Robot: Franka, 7 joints.
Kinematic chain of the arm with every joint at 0, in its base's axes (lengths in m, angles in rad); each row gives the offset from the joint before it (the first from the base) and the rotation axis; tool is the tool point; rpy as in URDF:
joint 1: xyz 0 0 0.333 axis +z
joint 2: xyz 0 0 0 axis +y
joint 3: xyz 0 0 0.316 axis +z
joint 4: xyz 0.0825 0 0 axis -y
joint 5: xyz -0.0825 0 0.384 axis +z
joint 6: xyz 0 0 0 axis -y
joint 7: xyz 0.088 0 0 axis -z
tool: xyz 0 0 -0.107 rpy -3.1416 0 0
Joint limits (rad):
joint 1: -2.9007..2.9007
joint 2: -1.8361..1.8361
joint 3: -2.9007..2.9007
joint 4: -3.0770..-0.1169
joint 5: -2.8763..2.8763
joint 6: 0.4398..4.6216
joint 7: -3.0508..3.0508
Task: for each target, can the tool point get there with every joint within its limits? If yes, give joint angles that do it. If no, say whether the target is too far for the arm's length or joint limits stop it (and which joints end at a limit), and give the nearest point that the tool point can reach.
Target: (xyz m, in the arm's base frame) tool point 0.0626 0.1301 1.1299
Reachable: yes | joints -2.1078 -0.8022 0.0587 -0.9625 -1.0247 2.1043 -0.6285
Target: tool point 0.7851 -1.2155 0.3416
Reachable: no: too far | nearest point 0.4655 -0.7206 0.3381 | short by 0.589 m
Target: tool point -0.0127 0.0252 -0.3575
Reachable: no: joint limits stop it (at a limit: joint 2) | nearest point -0.0235 0.0466 -0.3079 | short by 0.055 m
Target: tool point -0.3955 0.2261 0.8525
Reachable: yes | joints 0.2858 -1.4959 0.6519 -1.5736 -0.7310 2.0197 0.4315
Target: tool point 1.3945 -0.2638 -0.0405
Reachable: no: too far | nearest point 0.8152 -0.1542 0.1147 | short by 0.610 m
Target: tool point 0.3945 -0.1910 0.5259
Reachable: yes | joints -1.1066 -0.3366 0.8680 -2.3862 -1.7256 1.2818 2.1213
